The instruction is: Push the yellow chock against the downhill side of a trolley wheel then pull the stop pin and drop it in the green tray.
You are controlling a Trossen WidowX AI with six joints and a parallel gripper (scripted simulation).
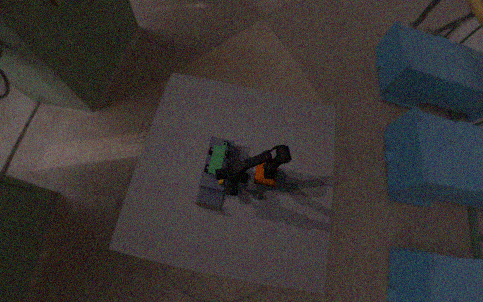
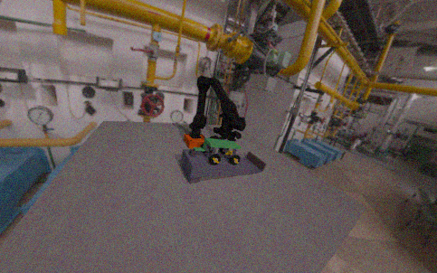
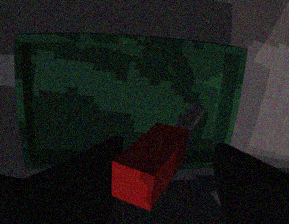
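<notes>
The green tray is 6 cm below my gripper tip, 1 cm to the right of it and 1 cm behind it. Also, from my gripper tip: ramp 13 cm to the right, 10 cm ahead; stop pin 1 cm below; yellow chock 7 cm ahead, 3 cm above, 2 cm to the right.
</notes>
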